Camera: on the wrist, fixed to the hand. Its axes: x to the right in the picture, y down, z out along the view.
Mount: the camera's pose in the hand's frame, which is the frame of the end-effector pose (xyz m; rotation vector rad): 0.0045 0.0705 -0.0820 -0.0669 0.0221 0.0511
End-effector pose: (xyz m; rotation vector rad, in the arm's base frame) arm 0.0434 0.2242 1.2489 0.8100 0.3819 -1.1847
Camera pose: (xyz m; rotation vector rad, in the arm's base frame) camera 0.1217 0.2914 1.2163 0.7711 0.4146 -1.1106
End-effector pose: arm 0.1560 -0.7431 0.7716 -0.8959 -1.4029 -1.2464
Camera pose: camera 0.2393 -0.8103 0.7880 -0.9552 -1.3197 -1.2671
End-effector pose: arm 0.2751 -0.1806 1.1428 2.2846 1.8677 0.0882
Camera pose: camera 0.3305 -0.1806 1.2358 2.2957 1.7890 0.1811
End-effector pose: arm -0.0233 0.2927 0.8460 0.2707 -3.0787 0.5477
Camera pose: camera -0.0419 0.3852 0.8990 0.1845 -3.0828 0.4447
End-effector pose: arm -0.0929 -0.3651 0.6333 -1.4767 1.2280 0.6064
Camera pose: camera -0.1749 -0.4354 0.6257 -1.5149 1.2766 0.6727
